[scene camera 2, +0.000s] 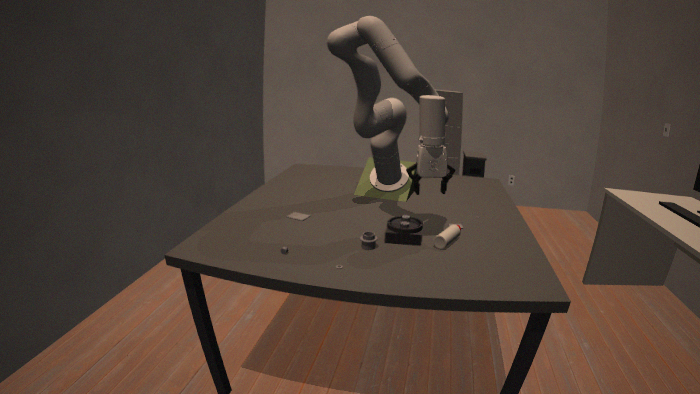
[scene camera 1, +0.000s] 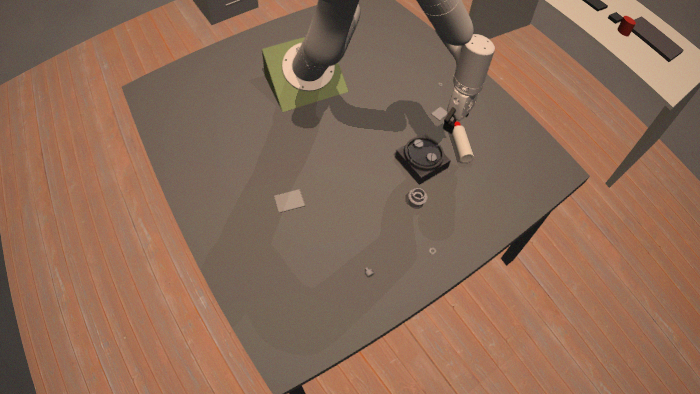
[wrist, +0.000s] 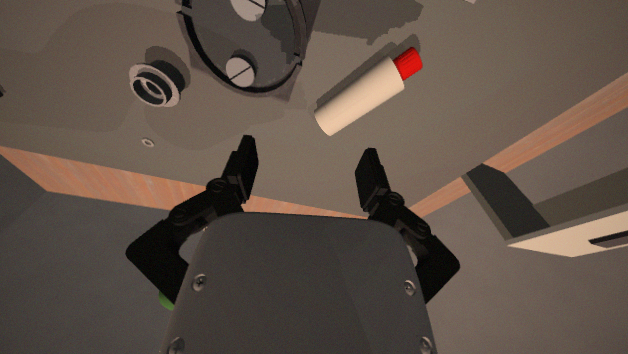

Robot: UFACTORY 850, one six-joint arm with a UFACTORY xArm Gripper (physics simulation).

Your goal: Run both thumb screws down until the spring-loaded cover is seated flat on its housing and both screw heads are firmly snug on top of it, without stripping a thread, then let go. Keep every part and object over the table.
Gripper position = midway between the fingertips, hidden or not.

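Observation:
The gripper (scene camera 1: 455, 122) is visible in scene camera 1, while scene camera 2 also shows the gripper (scene camera 2: 430, 193). The wrist view has the gripper (wrist: 309, 154) as well, together with a grey flanged bushing (wrist: 159, 83) and a white tube with red cap (wrist: 383, 80).

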